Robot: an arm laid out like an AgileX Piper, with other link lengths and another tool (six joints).
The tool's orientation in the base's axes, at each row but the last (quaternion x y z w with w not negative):
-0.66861, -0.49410, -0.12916, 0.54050
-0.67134, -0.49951, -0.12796, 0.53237
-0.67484, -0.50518, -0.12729, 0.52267
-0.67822, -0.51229, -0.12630, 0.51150
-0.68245, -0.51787, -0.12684, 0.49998
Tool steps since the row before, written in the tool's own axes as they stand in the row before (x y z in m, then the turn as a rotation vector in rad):
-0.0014, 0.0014, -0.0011, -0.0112, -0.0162, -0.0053
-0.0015, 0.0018, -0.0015, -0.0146, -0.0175, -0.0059
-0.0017, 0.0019, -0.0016, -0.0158, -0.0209, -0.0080
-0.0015, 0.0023, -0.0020, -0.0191, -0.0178, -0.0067
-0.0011, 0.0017, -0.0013, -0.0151, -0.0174, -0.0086
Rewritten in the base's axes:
0.0008, -0.0016, -0.0014, -0.0164, -0.0115, 0.0038
0.0013, -0.0019, -0.0015, -0.0188, -0.0139, 0.0024
0.0013, -0.0022, -0.0016, -0.0214, -0.0165, 0.0044
0.0019, -0.0024, -0.0015, -0.0208, -0.0172, -0.0003
0.0014, -0.0016, -0.0011, -0.0181, -0.0164, 0.0032

